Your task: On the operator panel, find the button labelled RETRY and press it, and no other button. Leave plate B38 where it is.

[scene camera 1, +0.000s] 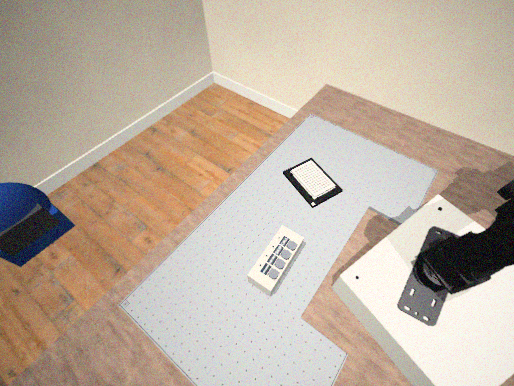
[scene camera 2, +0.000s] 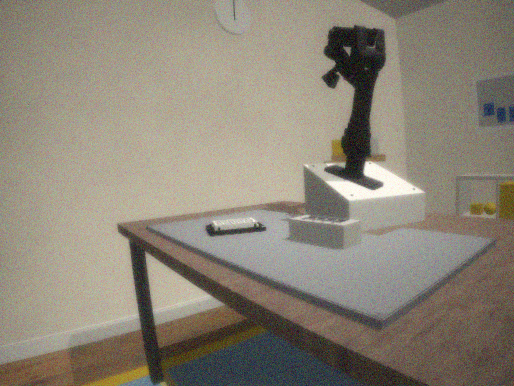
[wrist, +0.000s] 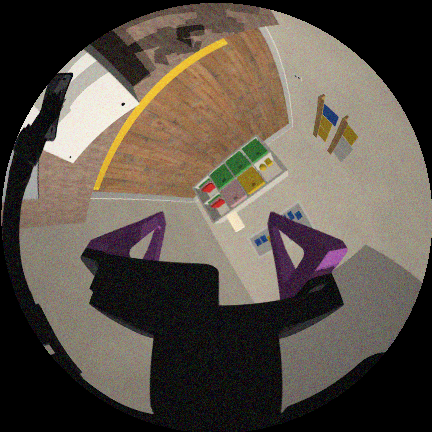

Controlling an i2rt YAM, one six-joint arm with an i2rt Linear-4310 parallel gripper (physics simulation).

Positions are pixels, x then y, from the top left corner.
Scene:
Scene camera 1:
white plate: 313, 180
operator panel: 259, 275

